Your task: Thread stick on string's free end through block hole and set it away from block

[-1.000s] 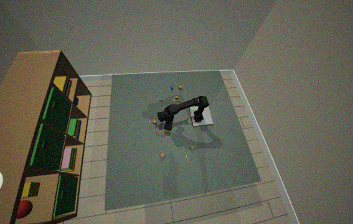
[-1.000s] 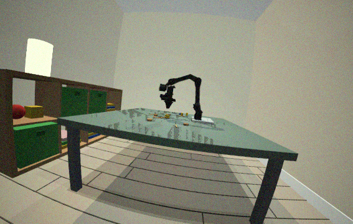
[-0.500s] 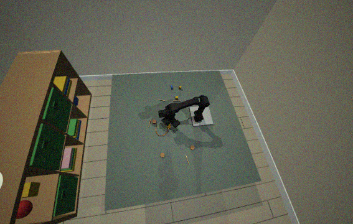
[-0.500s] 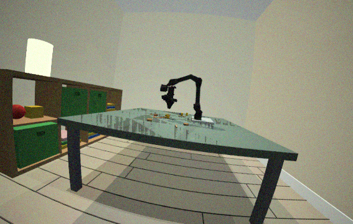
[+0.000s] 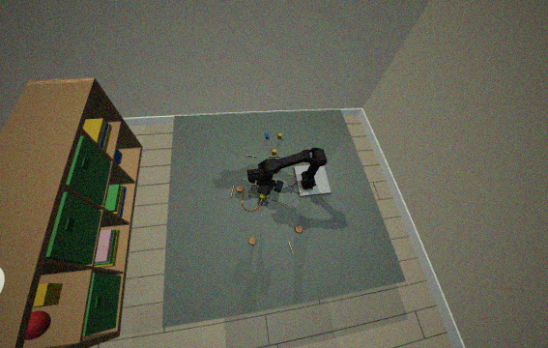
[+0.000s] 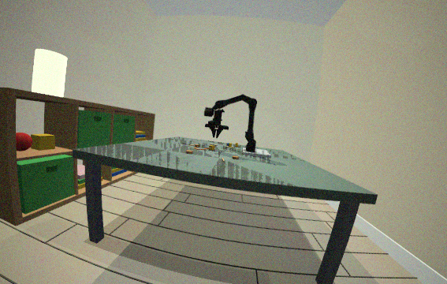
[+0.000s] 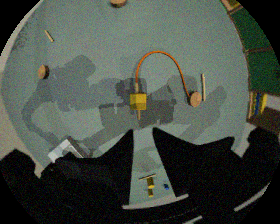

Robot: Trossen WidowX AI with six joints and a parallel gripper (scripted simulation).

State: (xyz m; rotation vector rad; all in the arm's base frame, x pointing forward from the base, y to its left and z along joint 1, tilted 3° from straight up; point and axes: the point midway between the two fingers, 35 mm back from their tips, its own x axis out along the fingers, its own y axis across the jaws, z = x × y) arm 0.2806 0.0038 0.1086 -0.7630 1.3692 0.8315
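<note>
The yellow block is 70 mm below my gripper tip, 20 mm to the left of it and 10 mm ahead of it. The rest, counted from my gripper tip: round wooden button (140 mm ahead, 80 mm below, 50 mm to the right).
</note>
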